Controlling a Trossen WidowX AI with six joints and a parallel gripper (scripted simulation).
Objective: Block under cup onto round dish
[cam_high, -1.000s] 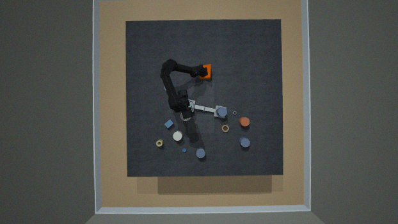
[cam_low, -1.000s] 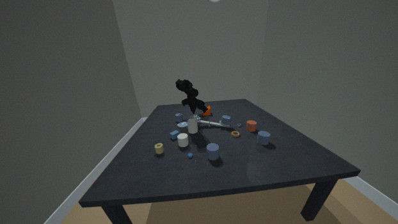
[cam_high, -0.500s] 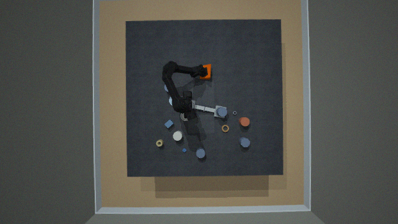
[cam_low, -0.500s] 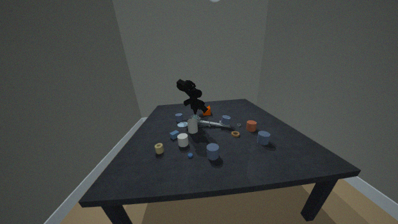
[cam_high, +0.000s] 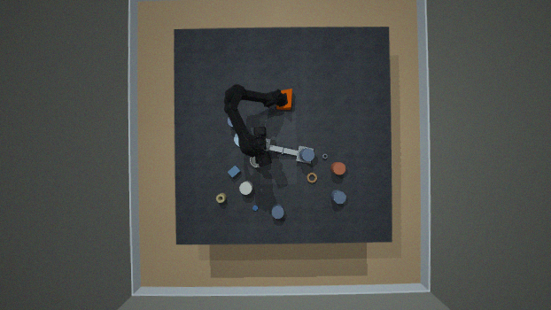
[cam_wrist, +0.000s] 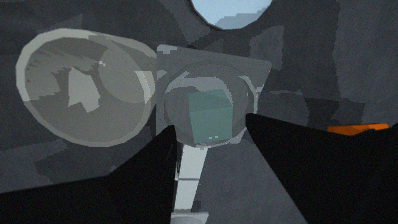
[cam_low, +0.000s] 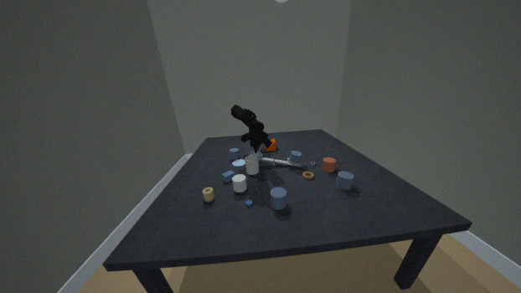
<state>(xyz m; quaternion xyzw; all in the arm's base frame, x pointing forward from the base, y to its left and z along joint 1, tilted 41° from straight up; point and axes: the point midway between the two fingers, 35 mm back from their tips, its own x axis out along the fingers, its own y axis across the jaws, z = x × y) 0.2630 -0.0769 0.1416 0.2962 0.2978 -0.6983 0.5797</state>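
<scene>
Right now my gripper tip is 10 mm above the teal block. From my gripper tip the other things lie so: pale cup 80 mm ahead, 40 mm to the right, 60 mm below; then light blue round dish 60 mm behind, 110 mm to the right, 100 mm below; then blue-grey cup 90 mm ahead, 260 mm to the left, 40 mm below.
</scene>
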